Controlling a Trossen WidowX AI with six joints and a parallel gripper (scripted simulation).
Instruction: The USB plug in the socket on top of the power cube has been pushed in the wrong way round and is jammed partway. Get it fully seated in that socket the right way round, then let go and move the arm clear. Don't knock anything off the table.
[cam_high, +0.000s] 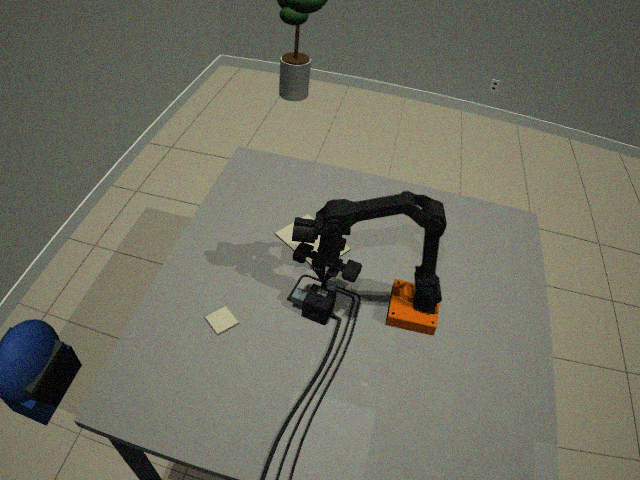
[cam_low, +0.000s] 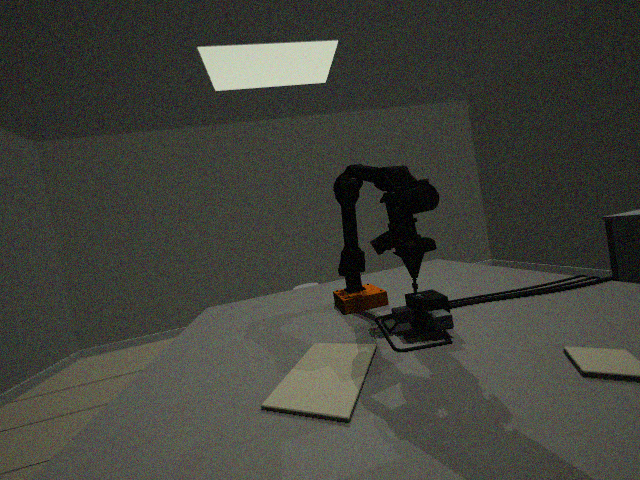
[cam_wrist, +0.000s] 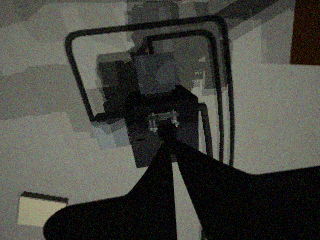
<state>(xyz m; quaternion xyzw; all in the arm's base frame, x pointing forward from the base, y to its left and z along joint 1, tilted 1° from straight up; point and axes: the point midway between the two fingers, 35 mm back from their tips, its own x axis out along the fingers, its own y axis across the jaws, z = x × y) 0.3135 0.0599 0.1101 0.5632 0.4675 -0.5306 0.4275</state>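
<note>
My gripper tip is now 50 mm above the socket. Also, from my gripper tip: dark USB plug (20 mm below).
</note>
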